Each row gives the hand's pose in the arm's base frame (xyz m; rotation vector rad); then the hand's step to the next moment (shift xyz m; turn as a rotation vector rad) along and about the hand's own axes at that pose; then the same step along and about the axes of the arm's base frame.
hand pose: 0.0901 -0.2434 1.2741 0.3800 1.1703 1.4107
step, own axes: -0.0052 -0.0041 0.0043 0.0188 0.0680 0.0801
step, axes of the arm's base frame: 0.0070 -0.0037 0.0007 0.0214 0.0643 0.0825
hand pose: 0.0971 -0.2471 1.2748 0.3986 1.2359 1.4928
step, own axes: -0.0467 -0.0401 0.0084 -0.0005 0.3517 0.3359
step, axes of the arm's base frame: 0.0432 -0.0425 -0.0136 0.0823 0.2107 0.4305
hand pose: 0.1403 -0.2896 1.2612 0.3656 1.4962 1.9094
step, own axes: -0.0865 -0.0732 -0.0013 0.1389 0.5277 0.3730
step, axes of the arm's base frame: 0.0870 -0.0494 -0.0532 -0.0565 0.3099 0.5811
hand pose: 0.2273 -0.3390 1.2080 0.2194 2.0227 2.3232
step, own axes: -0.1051 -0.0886 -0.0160 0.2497 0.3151 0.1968
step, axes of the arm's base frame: 0.0969 -0.0172 -0.0973 -0.2023 0.1818 0.3555
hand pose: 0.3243 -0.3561 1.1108 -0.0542 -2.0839 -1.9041
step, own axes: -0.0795 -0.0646 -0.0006 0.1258 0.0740 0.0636
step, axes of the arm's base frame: 0.0602 0.0067 -0.0826 -0.1148 0.0474 0.0996
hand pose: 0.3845 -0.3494 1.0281 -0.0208 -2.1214 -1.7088
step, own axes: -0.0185 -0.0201 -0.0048 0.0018 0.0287 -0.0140
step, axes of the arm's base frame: 0.0130 -0.0050 -0.0240 0.0103 -0.0065 0.0296
